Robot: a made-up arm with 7 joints.
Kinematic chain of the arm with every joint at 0, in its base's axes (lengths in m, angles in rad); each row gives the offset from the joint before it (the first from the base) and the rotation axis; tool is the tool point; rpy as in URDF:
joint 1: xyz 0 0 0.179 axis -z
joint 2: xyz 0 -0.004 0.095 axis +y
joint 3: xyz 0 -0.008 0.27 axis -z
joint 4: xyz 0 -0.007 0.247 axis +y
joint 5: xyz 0 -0.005 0.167 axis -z
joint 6: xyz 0 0 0.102 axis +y
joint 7: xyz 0 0 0.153 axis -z
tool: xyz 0 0 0 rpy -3.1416 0 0
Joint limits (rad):
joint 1: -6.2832..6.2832
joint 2: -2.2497..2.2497
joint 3: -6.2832..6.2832
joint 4: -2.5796..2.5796
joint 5: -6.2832..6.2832
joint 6: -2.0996..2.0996
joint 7: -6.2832..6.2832
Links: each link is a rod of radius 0.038 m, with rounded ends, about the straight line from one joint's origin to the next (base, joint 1, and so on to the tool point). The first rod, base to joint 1, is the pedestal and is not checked.
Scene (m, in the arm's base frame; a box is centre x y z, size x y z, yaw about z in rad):
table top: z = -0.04
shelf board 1: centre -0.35 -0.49 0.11 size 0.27 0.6 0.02 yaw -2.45
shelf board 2: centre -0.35 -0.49 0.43 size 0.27 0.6 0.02 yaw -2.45
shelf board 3: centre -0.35 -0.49 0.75 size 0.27 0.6 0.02 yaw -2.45
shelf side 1: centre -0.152 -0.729 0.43 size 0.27 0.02 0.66 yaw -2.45
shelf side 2: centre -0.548 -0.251 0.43 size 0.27 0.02 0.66 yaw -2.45
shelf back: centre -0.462 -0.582 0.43 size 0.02 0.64 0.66 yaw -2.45
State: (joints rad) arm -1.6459 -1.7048 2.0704 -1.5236 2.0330 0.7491 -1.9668
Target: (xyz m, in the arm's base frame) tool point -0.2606 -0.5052 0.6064
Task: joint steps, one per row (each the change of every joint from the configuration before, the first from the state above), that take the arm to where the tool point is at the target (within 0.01 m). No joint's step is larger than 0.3 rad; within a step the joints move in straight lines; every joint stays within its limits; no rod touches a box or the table.
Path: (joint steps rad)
1: -0.1327 0.0029 0.0323 -0.2201 0.0778 0.0516 0.0000
2: -0.1328 0.0030 0.0323 -0.2201 0.0777 0.0515 0.0000
3: -0.1327 0.0029 0.0324 -0.2200 0.0778 0.0516 0.0000
4: 0.0283 0.1721 0.2071 0.1822 -0.0524 -0.1106 0.0000
5: 0.0284 0.1721 0.2072 0.1823 -0.0523 -0.1106 0.0000
6: 0.1366 0.0059 -0.1082 0.1884 -0.0574 -0.0284 0.0000
7: 0.1365 0.0060 -0.1081 0.1884 -0.0573 -0.0285 0.0000

